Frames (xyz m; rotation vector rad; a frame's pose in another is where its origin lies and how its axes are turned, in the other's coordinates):
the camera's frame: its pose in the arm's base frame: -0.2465 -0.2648 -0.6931 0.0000 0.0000 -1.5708
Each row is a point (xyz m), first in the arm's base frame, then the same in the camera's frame.
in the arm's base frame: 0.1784 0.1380 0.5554
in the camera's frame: -0.4028 0.4249 1.2485
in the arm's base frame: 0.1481 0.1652 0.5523
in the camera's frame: -0.4300 0.3946 1.2454
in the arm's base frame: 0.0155 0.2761 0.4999
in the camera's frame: -0.5409 0.2620 1.1930
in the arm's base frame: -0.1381 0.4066 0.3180
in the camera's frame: -0.6714 0.1084 1.0111
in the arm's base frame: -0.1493 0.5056 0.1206
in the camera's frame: -0.7704 0.0972 0.8137
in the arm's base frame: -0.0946 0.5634 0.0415
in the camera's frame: -0.8282 0.1519 0.7346
